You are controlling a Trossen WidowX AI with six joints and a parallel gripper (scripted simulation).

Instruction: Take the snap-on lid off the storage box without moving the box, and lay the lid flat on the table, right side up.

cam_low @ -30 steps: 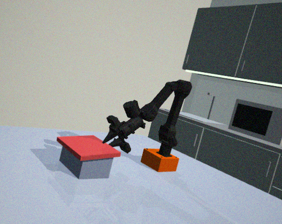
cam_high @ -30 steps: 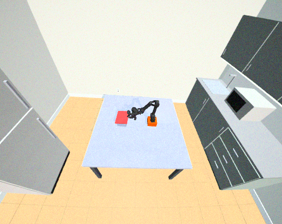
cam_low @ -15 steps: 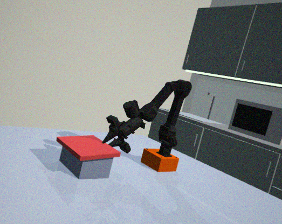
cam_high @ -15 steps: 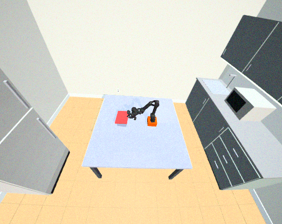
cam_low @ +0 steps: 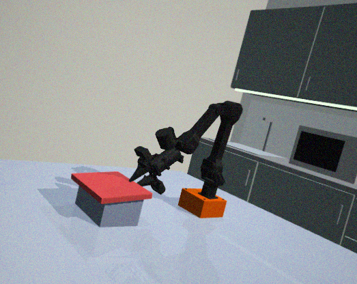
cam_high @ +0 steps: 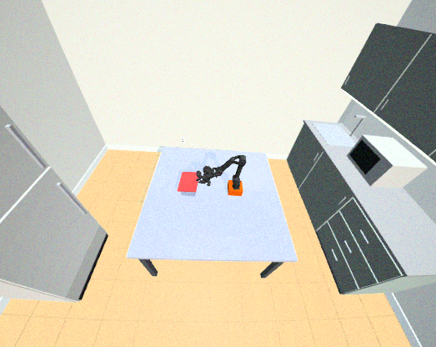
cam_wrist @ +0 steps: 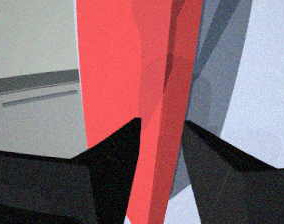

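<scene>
Now: the red lid 70 mm ahead of my gripper tip and 20 mm to the right of it. Also, from my gripper tip: grey storage box (70 mm ahead, 60 mm below, 20 mm to the right).
</scene>
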